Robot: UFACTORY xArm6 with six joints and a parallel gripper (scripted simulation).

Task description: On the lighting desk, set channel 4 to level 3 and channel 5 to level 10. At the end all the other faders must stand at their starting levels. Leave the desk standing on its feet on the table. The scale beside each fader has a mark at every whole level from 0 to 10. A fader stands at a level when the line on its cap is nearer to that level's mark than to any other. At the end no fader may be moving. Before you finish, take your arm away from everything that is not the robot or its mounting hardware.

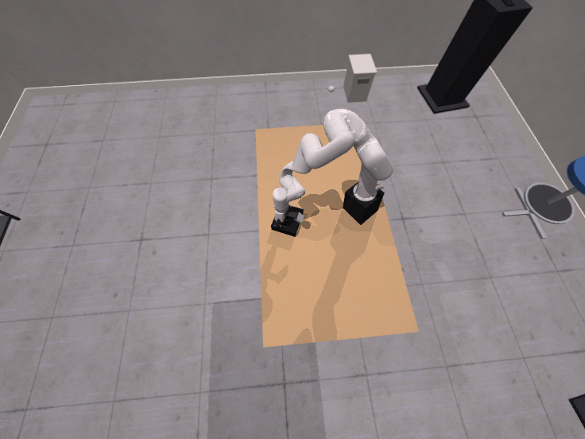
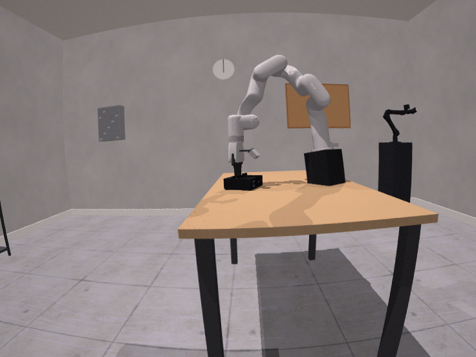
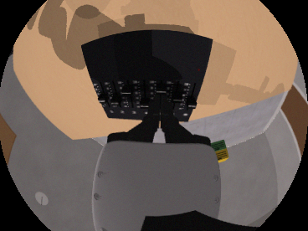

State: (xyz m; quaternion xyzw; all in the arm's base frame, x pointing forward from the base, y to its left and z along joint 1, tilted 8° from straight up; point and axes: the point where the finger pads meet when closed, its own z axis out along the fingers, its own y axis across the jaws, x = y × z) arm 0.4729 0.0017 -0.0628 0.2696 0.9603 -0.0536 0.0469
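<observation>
The fader cap lies 10 mm behind my hand, 20 mm to the right of it and 10 mm below it.
</observation>
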